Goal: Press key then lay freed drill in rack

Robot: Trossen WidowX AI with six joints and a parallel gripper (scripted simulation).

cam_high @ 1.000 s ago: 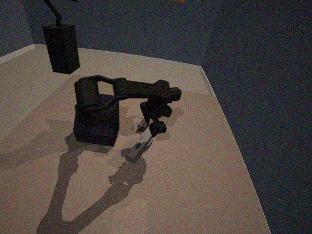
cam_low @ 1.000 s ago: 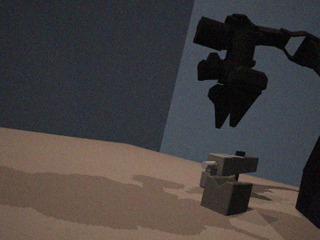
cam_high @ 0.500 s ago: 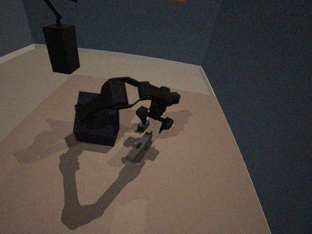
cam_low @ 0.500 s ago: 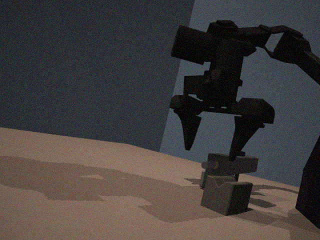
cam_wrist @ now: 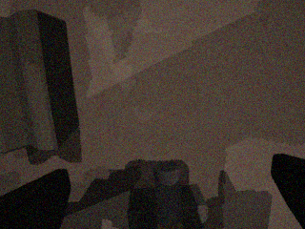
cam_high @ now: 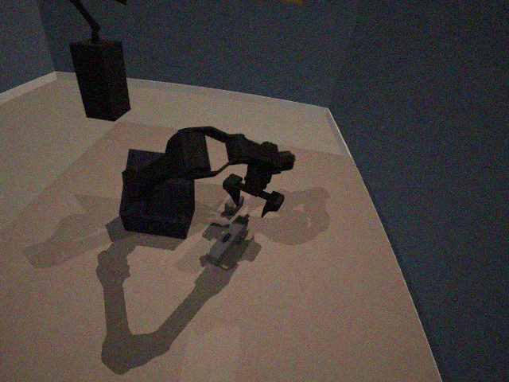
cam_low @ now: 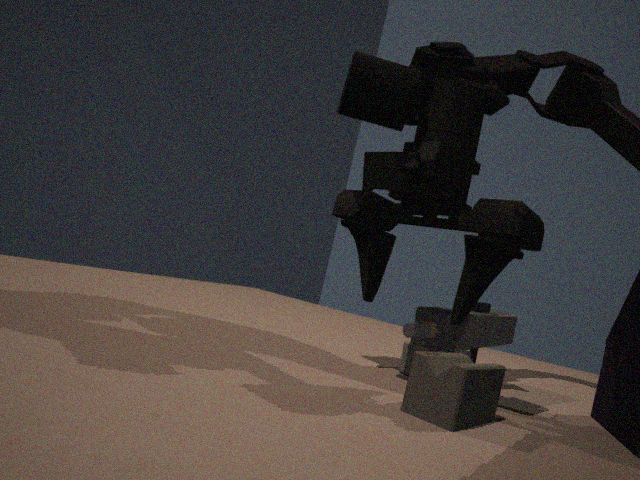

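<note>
Right now the drill is 2 cm behind my gripper tip, 6 cm to the right of it and 1 cm below it. Also, from my gripper tip: rack: 6 cm behind, 6 cm to the left, 4 cm below; then dark key: 5 cm behind, 14 cm to the right, 1 cm below; then grey housing block: 4 cm behind, 12 cm to the right, 1 cm below.
</note>
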